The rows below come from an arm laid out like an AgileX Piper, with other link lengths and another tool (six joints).
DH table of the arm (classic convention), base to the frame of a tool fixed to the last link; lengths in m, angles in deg. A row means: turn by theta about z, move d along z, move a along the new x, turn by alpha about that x. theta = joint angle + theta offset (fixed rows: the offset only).
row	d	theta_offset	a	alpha
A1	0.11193	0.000	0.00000	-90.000
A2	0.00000	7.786	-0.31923	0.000
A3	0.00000	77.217	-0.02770	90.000
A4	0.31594	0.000	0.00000	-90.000
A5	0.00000	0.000	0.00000	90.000
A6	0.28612	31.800	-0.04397	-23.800
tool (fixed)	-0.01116	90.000	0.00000	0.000
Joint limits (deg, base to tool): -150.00..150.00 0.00..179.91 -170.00..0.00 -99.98..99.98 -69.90..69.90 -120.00..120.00
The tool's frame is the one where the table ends.
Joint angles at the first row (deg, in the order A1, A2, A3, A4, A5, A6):
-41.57, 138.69, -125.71, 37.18, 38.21, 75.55
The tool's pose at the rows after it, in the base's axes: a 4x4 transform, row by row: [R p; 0 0 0 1], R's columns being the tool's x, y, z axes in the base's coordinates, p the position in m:
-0.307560 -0.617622 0.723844 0.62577; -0.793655 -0.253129 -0.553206 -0.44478; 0.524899 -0.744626 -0.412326 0.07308; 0 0 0 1
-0.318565 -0.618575 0.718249 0.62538; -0.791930 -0.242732 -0.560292 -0.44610; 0.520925 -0.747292 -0.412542 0.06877; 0 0 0 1
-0.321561 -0.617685 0.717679 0.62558; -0.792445 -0.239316 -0.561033 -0.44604; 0.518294 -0.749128 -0.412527 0.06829; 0 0 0 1
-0.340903 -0.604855 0.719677 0.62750; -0.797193 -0.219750 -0.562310 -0.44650; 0.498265 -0.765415 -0.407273 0.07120; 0 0 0 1
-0.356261 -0.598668 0.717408 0.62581; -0.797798 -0.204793 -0.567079 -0.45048; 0.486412 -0.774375 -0.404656 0.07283; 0 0 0 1
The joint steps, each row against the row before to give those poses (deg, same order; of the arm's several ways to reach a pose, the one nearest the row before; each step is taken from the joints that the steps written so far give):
0.00, 0.00, 0.37, 1.41, -0.37, 0.00
0.00, 0.00, 0.83, 0.38, -1.02, 0.00
0.00, 0.00, 0.12, 0.19, -0.16, 0.02
-0.20, 0.00, 0.01, 1.54, -0.31, 0.00
-0.47, 0.00, 0.00, 0.89, -0.14, -0.01

